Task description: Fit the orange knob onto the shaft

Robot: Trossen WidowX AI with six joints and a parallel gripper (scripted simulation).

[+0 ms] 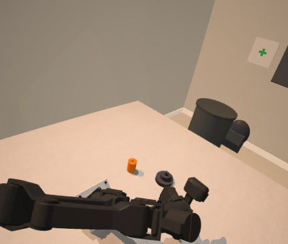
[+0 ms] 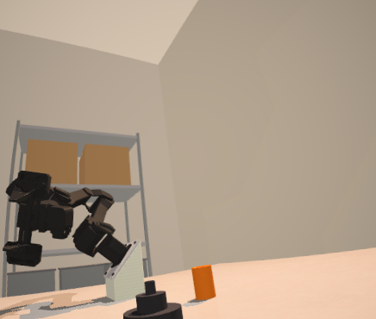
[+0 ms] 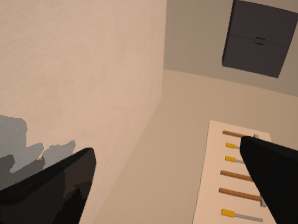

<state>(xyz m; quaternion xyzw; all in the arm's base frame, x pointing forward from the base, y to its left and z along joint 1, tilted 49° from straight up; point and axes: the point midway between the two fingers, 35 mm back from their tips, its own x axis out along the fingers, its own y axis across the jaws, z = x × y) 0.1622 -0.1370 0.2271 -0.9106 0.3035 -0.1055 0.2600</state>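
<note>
The orange knob is 8 cm ahead of my gripper tip, 34 cm to the left of it and 14 cm below it. The rest, counted from my gripper tip: dark pedestal: 14 cm ahead, 19 cm to the left, 14 cm below.
</note>
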